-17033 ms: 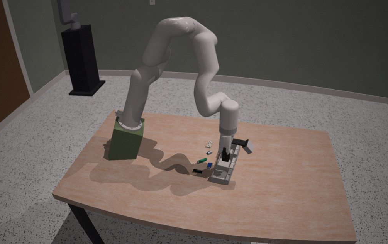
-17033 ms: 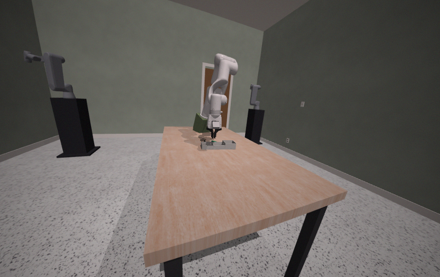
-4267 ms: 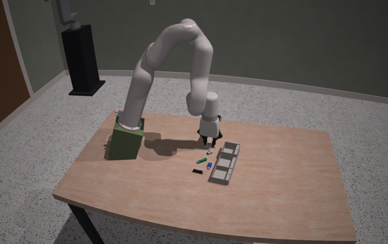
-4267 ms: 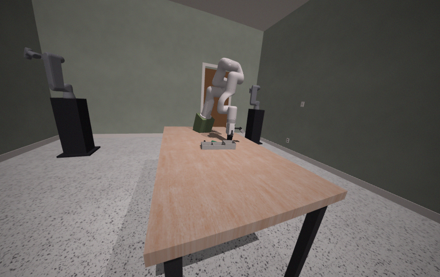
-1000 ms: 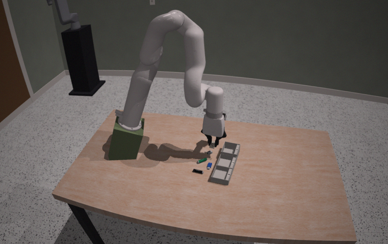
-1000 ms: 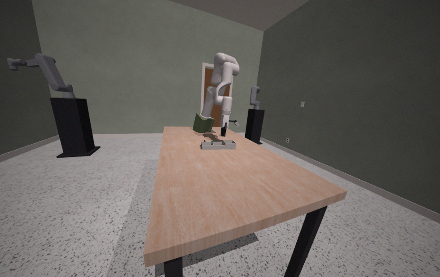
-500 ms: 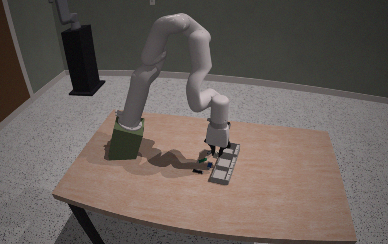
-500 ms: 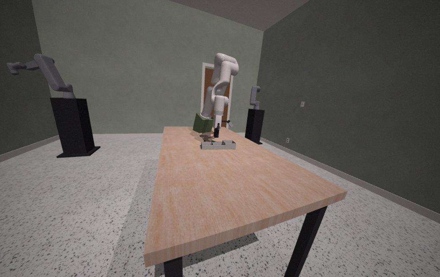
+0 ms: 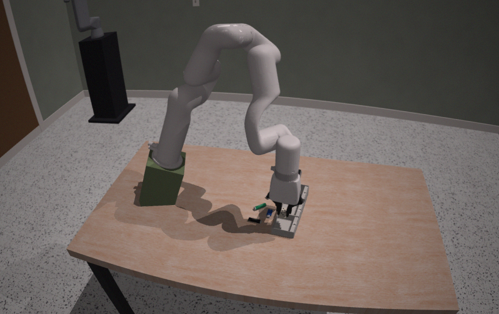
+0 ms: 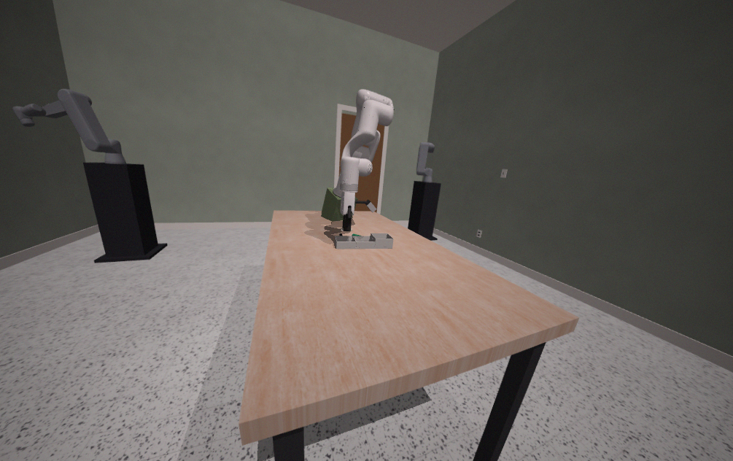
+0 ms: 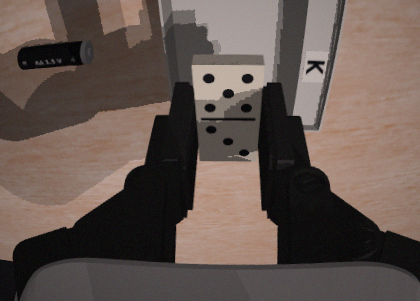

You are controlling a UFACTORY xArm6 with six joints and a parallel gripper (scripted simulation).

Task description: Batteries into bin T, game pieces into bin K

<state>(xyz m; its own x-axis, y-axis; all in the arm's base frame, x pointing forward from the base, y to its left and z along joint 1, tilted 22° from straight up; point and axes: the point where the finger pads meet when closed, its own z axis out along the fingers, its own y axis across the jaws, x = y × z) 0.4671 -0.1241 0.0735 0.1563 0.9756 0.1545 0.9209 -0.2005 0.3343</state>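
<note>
The green battery is 100 mm behind my hand, 90 mm to the left of it and 80 mm below it. Also, from my hand: bin (20 mm ahead, 80 mm to the left, 70 mm below); then blue item (60 mm behind, 60 mm to the left, 90 mm below); then white domino (20 mm below).
</note>
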